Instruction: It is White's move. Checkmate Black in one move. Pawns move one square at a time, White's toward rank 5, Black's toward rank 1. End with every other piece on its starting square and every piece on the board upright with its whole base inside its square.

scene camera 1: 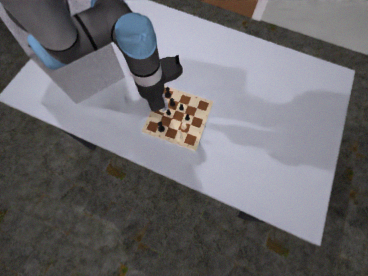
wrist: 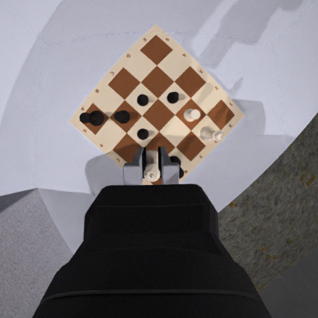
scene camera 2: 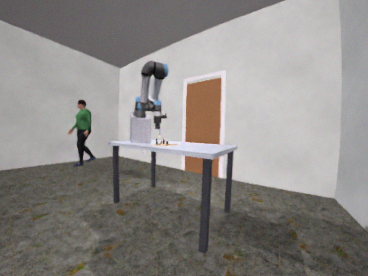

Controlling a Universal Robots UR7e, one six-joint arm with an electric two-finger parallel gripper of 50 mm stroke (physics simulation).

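Pixels of known places: gripper, fingertip midpoint: [scene camera 1: 164, 107] [scene camera 2: 160, 135]; arm's base at its link origin: [scene camera 2: 139, 116].
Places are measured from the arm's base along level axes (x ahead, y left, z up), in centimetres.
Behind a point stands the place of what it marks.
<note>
My gripper [scene camera 1: 164, 107] {x 37.4, y -6.0, z -22.1 cm} [scene camera 2: 160, 134] {x 37.4, y -6.0, z -22.1 cm} [wrist: 151, 156] is shut on a pale white piece [wrist: 151, 173], holding it upright above the board's A-file side; the square below it is hidden. The chessboard [wrist: 156, 31] [scene camera 1: 208, 103] {x 50.9, y 5.9, z -30.9 cm} lies flat. Black pieces stand upright: a tall one [wrist: 96, 118] [scene camera 1: 168, 93] {x 34.8, y 3.5, z -29.0 cm} on A5, others on B4 [wrist: 121, 116], C4 [wrist: 143, 100], B3 [wrist: 143, 134] and D3 [wrist: 173, 97], and one [scene camera 1: 161, 127] {x 37.8, y -11.0, z -28.8 cm} on B1, partly behind a finger in the wrist view. A white piece [wrist: 191, 115] stands on D2 and a taller white piece [wrist: 205, 133] on D1.
The white table [scene camera 1: 270, 165] {x 79.9, y -10.0, z -31.6 cm} [scene camera 2: 220, 148] {x 96.7, y 3.5, z -31.6 cm} carries the board. The grey pedestal [scene camera 1: 87, 77] {x 7.1, y -4.8, z -21.5 cm} [scene camera 2: 140, 129] {x 7.2, y -4.7, z -16.3 cm} stands beside the board under the arm. The black B1 piece is close to the right finger in the wrist view. A person in green [scene camera 2: 83, 120] is in the room, away from the table.
</note>
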